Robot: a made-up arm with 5 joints.
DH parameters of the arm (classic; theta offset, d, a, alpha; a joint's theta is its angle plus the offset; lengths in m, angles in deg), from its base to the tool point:
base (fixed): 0 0 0.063 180
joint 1: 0 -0.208 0.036 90
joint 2: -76.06 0 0.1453 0
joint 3: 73.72 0 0.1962 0
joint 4: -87.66 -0.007 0 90
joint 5: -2.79 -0.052 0 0
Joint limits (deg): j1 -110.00..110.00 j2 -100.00..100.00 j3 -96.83..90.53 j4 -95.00..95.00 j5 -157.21..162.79
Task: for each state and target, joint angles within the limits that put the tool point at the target. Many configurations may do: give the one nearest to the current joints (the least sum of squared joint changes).
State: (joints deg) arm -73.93 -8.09 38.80 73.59 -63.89
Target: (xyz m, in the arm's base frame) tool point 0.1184 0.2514 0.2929
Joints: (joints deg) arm -79.13 -10.58 16.13 65.44 -63.89
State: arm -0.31 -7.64 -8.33 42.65 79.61
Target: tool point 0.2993 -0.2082 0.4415
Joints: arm 40.11 9.11 -36.72 25.57 79.61
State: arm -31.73 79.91 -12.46 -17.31 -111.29
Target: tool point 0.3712 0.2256 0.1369
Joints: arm -37.25 53.81 -16.89 -20.45 -111.29
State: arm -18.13 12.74 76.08 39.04 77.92
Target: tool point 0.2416 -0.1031 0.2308
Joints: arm 28.05 -27.57 51.14 42.05 77.92
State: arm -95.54 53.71 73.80 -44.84 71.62
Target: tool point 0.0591 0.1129 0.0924
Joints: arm -95.53 24.66 81.93 -58.01 71.62
